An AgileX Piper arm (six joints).
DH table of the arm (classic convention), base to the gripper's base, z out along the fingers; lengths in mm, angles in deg. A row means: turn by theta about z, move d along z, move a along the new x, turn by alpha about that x. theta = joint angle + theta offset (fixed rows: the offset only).
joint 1: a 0; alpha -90; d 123; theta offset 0
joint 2: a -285.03; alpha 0; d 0; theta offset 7.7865
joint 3: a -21.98; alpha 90; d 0; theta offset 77.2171
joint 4: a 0; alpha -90; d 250.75; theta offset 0
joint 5: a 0; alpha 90; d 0; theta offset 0
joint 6: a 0; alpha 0; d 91; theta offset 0
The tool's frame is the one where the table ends.
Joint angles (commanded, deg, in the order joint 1, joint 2, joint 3, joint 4, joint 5, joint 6), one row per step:
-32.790 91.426 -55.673 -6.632 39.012 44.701
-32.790 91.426 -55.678 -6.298 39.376 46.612
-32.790 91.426 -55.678 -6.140 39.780 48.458
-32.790 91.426 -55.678 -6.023 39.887 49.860
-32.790 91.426 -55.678 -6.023 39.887 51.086
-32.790 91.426 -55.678 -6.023 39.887 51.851
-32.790 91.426 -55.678 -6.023 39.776 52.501
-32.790 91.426 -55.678 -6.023 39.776 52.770
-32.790 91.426 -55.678 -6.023 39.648 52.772
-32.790 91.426 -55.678 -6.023 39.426 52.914
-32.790 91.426 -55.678 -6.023 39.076 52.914
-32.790 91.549 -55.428 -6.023 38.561 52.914
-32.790 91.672 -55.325 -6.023 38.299 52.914
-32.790 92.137 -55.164 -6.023 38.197 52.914
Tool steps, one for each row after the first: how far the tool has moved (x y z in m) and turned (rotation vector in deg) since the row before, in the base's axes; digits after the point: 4 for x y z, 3 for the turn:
-0.0003 0.0005 -0.0002 0.897 -0.316 -1.995
-0.0005 0.0004 -0.0002 0.769 -0.169 -1.851
-0.0001 0.0002 -0.0001 0.480 -0.296 -1.388
0.0000 0.0000 0.0000 0.299 -0.291 -1.153
0.0000 0.0000 0.0000 0.186 -0.181 -0.719
0.0001 -0.0001 0.0001 0.104 -0.250 -0.601
0.0000 0.0000 0.0000 0.066 -0.064 -0.253
0.0002 -0.0001 0.0001 -0.063 -0.111 0.010
0.0003 -0.0002 0.0001 -0.074 -0.226 -0.113
0.0005 -0.0002 0.0002 -0.173 -0.303 0.032
0.0001 0.0000 -0.0015 -0.052 -0.132 0.046
0.0002 -0.0001 -0.0010 -0.007 -0.037 0.024
0.0002 -0.0001 -0.0031 0.289 0.438 0.009

